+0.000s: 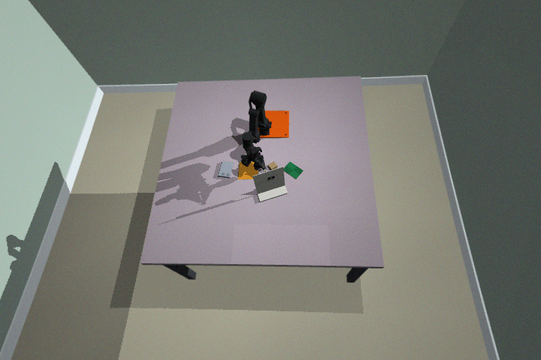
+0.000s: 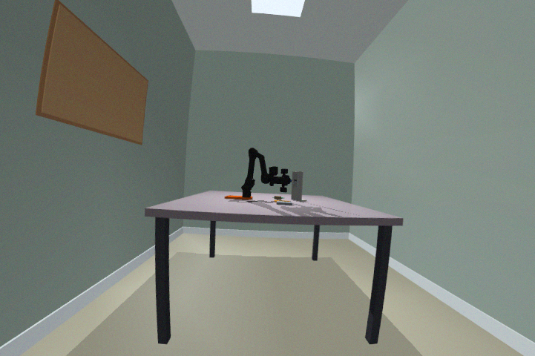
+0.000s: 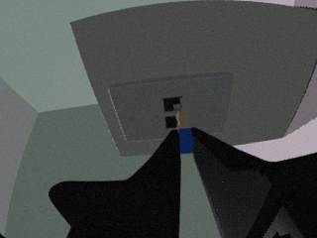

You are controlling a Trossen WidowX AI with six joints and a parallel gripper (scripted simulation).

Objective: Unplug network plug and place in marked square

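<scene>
The orange marked square lies 80 mm behind my gripper tip, 120 mm to the right of it and 160 mm below it. The rest, counted from my gripper tip: grey upright panel (60 mm ahead, 30 mm to the left, 50 mm below); blue network plug (10 mm ahead); small tan block (100 mm behind, 30 mm to the left, 150 mm below).
</scene>
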